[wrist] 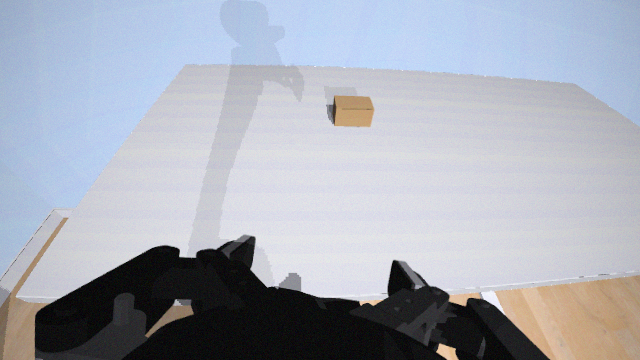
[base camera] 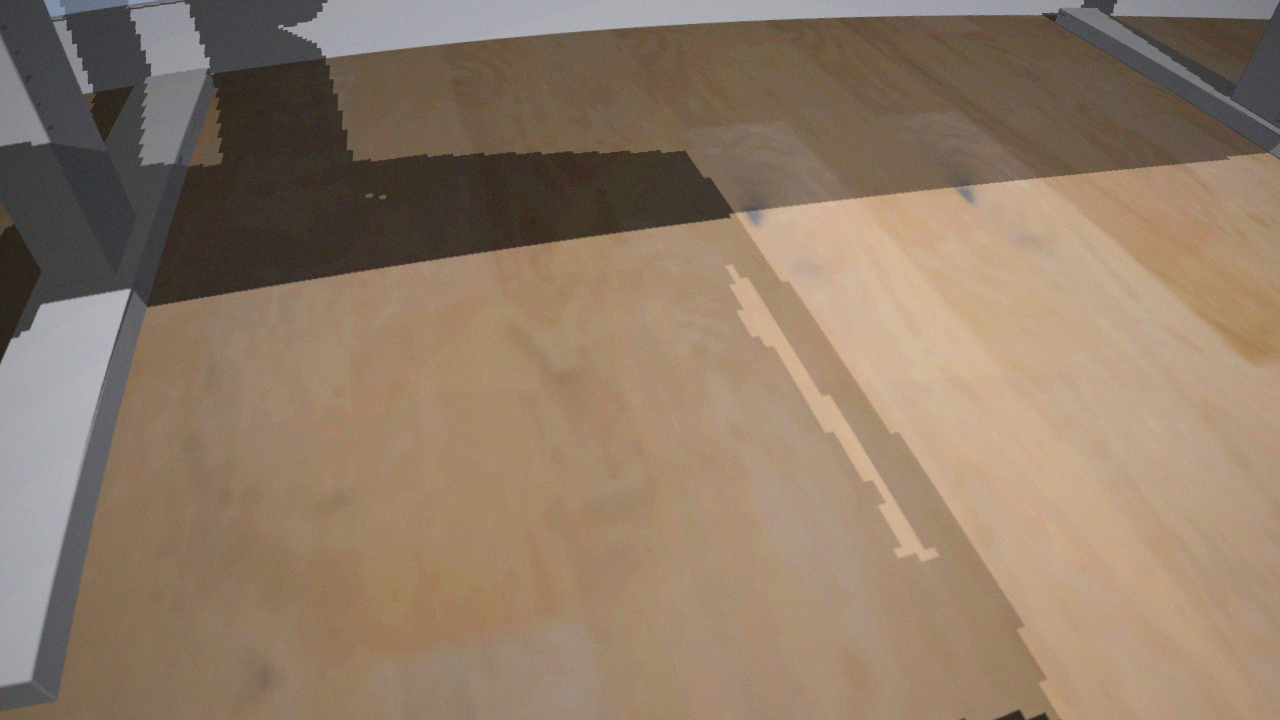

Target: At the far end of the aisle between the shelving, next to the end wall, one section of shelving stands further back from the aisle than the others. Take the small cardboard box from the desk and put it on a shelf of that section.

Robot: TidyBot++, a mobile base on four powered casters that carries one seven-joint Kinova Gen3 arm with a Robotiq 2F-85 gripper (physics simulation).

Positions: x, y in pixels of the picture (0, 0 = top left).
Labels:
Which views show my gripper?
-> The wrist view only.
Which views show the small cardboard box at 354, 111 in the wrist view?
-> The wrist view only.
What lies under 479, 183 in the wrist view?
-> A white desk.

